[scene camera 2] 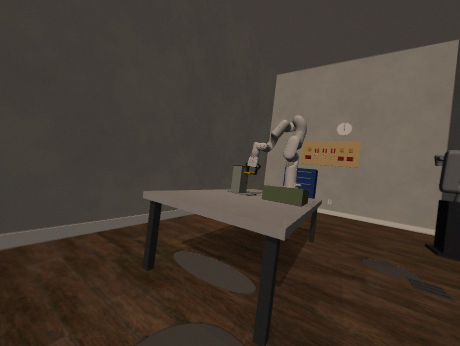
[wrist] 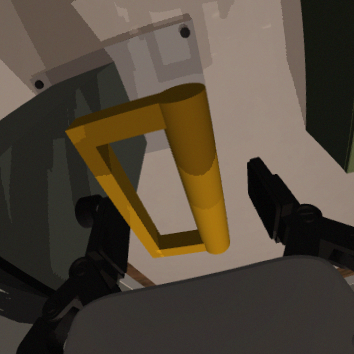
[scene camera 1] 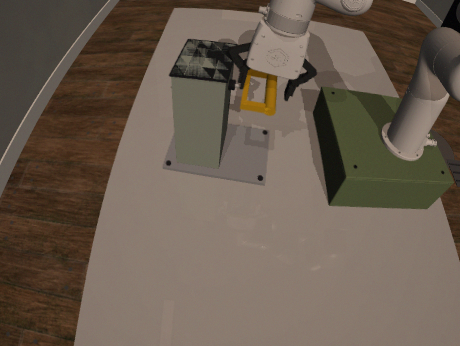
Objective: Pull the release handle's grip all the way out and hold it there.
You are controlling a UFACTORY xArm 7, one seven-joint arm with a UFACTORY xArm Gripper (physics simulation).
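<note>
The release handle (scene camera 1: 271, 95) (scene camera 2: 250, 173) (wrist: 199, 160) is a yellow rectangular frame with a thick round grip bar on the side away from the grey-green post (scene camera 1: 200, 120) (scene camera 2: 239, 179) (wrist: 35, 165). A black collar (scene camera 1: 232, 84) (wrist: 86, 211) sits on the post's side facing the handle. My gripper (scene camera 1: 265, 91) (wrist: 182, 193) is open, with nothing held. In the wrist view its left finger is beside the frame's post side, near the collar, and its right finger is well right of the grip bar. The rod between collar and handle is mostly hidden by the left finger.
The post stands on a grey base plate (scene camera 1: 245, 160) with dark bolts. A green box (scene camera 1: 370, 135) (scene camera 2: 285, 195) (wrist: 327, 65) carries the arm's base, to the right of the handle. Both stand on the pale table (scene camera 1: 210, 260) (scene camera 2: 220, 210).
</note>
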